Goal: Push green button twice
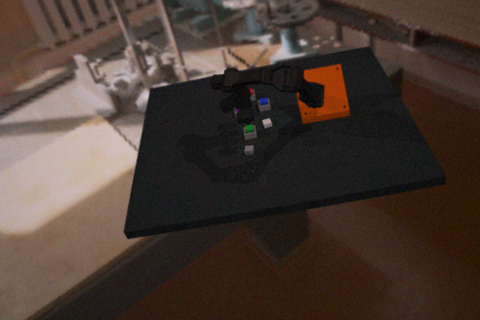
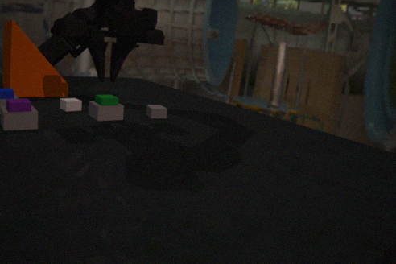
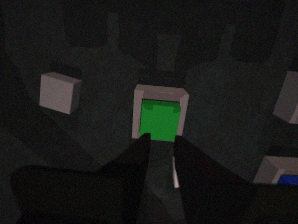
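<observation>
The green button is 3 cm below my gripper tip. Round my gripper tip: grey block: 1 cm ahead, 10 cm to the left, 5 cm below; then blue button: 7 cm behind, 17 cm to the right, 3 cm below; then purple button: 3 cm ahead, 15 cm to the right, 3 cm below.
</observation>
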